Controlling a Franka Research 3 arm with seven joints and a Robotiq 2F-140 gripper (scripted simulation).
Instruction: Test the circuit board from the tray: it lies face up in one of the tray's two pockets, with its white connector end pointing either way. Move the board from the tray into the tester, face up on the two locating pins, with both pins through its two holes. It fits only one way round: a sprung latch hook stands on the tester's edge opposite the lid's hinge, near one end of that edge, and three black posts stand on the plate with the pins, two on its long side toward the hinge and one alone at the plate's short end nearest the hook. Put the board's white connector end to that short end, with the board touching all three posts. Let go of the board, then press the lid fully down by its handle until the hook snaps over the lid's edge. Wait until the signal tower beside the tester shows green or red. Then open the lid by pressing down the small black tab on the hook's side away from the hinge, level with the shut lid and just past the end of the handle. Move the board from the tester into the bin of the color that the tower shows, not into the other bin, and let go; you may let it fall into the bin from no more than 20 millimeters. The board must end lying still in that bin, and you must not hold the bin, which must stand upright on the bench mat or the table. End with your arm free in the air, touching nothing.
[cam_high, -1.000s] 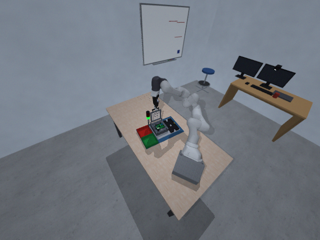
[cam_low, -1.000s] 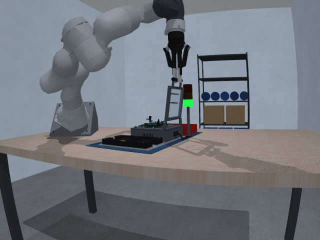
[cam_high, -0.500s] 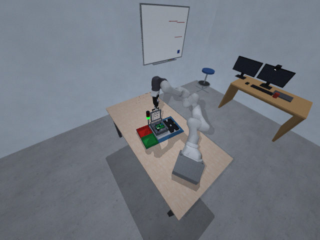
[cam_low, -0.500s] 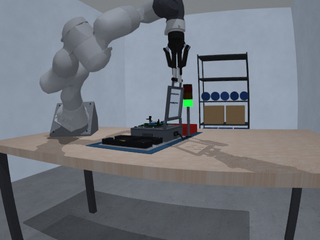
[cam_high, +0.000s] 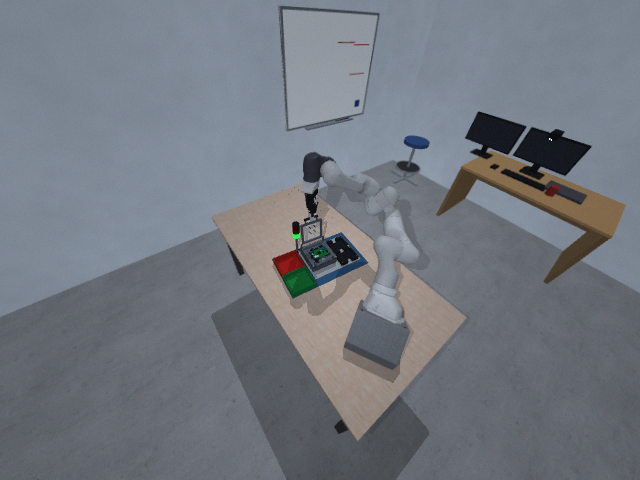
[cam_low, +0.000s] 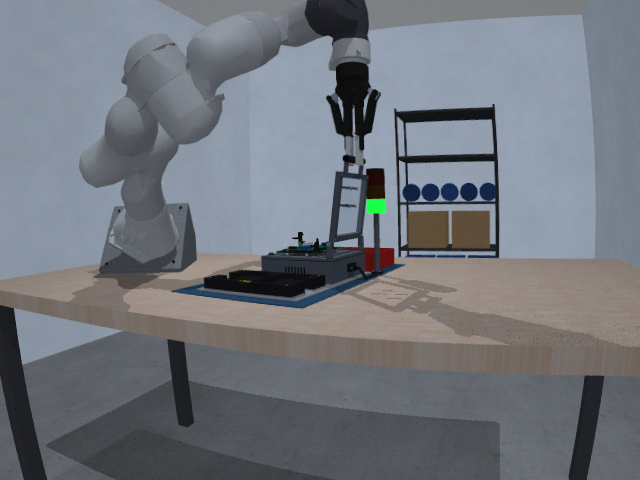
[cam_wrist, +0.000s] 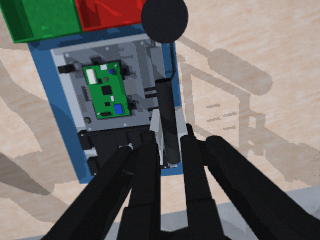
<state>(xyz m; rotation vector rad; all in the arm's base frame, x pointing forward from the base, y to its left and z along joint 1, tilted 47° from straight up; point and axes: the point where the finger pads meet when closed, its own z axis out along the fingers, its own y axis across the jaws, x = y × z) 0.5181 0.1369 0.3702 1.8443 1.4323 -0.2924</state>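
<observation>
The green circuit board is 22 cm below my hand, 12 cm behind it and 5 cm to the left of it. The rest, counted from my hand: tester plate (22 cm below, 11 cm behind, 5 cm to the left); then tester lid (11 cm below, 1 cm behind); then black latch hook (20 cm below, 16 cm behind, 12 cm to the left).
</observation>
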